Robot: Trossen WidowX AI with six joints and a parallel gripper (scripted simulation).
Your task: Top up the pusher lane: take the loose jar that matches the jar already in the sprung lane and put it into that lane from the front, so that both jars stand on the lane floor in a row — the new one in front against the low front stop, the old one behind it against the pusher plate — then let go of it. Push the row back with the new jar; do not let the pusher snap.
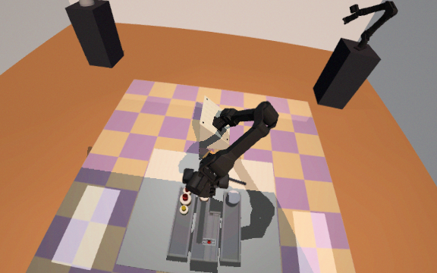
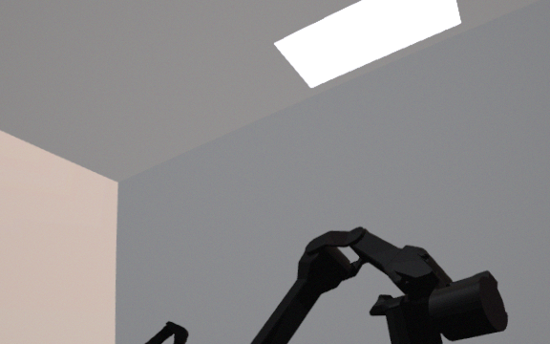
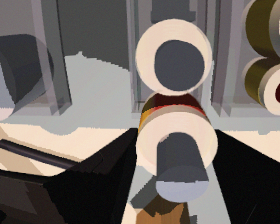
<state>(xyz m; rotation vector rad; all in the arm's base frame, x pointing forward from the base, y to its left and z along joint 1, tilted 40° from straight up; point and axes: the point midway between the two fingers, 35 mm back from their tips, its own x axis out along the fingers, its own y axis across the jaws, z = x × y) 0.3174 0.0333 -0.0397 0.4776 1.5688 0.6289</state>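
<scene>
Right now my gripper tip is 130 mm to the right of the grey jar, 30 mm above it and 20 mm short of it. The rest, counted from my gripper tip: grey three-lane rack: 170 mm ahead, 40 mm to the left, 40 mm below; then dark stick: 120 mm to the left, 80 mm behind, 50 mm below.
</scene>
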